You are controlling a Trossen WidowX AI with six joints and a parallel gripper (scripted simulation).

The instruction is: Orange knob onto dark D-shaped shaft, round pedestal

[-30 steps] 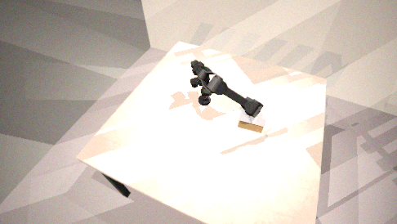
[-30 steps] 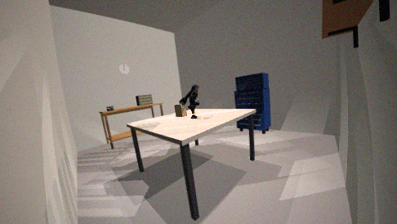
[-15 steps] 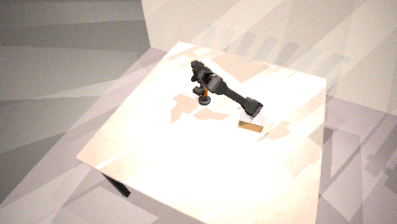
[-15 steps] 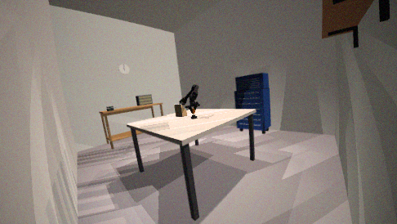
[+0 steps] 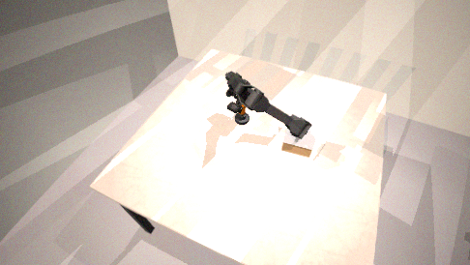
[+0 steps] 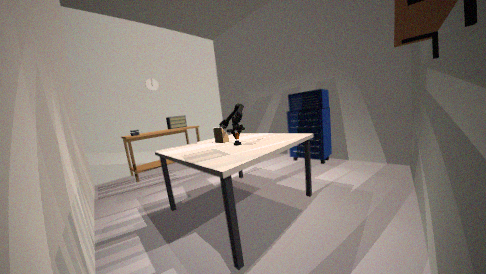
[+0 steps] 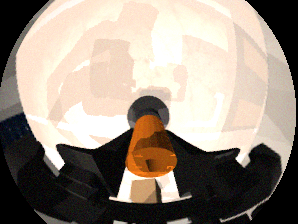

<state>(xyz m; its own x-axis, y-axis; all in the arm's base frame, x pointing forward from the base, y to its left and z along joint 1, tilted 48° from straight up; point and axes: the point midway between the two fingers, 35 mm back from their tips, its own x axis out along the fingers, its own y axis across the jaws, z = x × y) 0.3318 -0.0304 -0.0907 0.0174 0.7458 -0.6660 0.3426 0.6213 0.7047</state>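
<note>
My gripper tip is now 40 mm above the dark round pedestal. Round my gripper tip: orange knob: 20 mm above.
</note>
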